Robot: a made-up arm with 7 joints.
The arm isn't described. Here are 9 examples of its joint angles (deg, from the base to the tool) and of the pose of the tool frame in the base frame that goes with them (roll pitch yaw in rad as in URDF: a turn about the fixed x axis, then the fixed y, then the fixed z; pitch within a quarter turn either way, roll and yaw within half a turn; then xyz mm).
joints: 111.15 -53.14 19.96 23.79 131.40 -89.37 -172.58
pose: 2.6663 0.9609 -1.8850 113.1 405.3 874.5
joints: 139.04 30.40 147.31 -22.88 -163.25 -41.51 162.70
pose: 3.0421 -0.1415 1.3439 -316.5 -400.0 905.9
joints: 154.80 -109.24 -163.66 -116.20 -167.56 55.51 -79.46
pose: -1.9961 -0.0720 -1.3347 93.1 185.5 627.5
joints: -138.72 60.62 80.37 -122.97 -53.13 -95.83 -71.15
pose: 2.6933 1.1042 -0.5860 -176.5 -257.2 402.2
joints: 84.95 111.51 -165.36 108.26 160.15 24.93 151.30
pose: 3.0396 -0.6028 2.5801 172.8 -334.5 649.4
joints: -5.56 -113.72 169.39 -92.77 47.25 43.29 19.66
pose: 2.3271 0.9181 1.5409 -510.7 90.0 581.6
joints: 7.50 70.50 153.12 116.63 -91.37 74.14 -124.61
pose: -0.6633 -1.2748 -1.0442 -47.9 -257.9 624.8
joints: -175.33 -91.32 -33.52 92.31 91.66 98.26 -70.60
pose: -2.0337 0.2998 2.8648 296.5 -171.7 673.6
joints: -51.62 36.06 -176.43 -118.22 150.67 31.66 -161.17
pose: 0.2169 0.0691 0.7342 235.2 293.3 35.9
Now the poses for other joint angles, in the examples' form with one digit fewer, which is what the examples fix.
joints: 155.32 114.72 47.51 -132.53 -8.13 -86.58 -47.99
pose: 1.604 0.013 -0.550 39 -175 473
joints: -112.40 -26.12 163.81 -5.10 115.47 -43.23 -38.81
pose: 2.324 -0.296 -1.963 167 -293 1018
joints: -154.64 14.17 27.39 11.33 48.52 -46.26 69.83
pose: -2.692 -0.566 0.173 -237 120 1042
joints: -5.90 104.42 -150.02 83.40 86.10 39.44 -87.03
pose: -1.928 -0.337 -3.056 426 348 568
